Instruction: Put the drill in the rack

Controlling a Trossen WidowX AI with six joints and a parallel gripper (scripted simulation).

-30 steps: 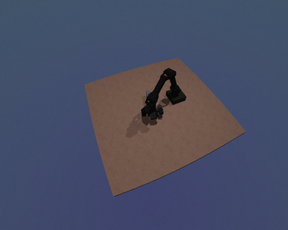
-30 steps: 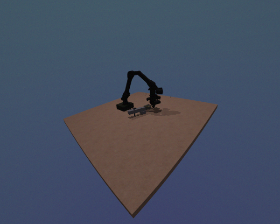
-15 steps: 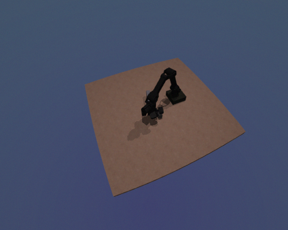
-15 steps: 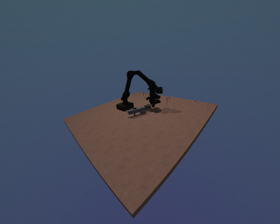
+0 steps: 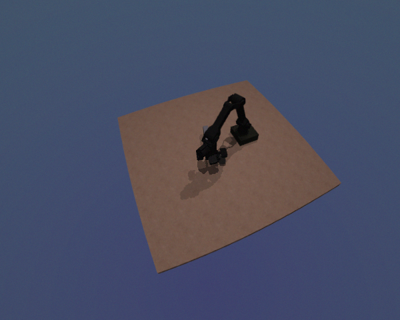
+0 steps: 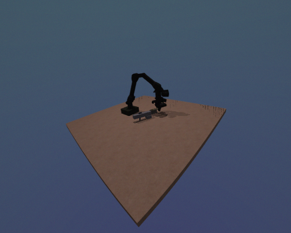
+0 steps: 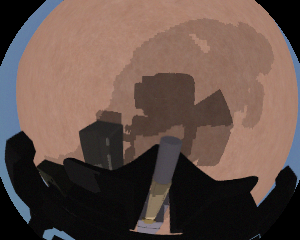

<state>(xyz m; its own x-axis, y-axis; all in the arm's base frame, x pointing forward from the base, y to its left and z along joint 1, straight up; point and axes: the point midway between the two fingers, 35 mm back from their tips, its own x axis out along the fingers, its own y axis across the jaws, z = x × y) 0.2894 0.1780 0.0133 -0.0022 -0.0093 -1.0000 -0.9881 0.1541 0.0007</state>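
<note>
Right now the drill is 40 mm to the right of my gripper tip, 30 mm above it and 10 mm behind it. From my gripper tip the other things lie so: dark block 80 mm behind, 20 mm to the right, 20 mm below; grey block 190 mm to the right, 30 mm behind, 10 mm above; dark key 220 mm to the right, 30 mm behind, 20 mm above.
</note>
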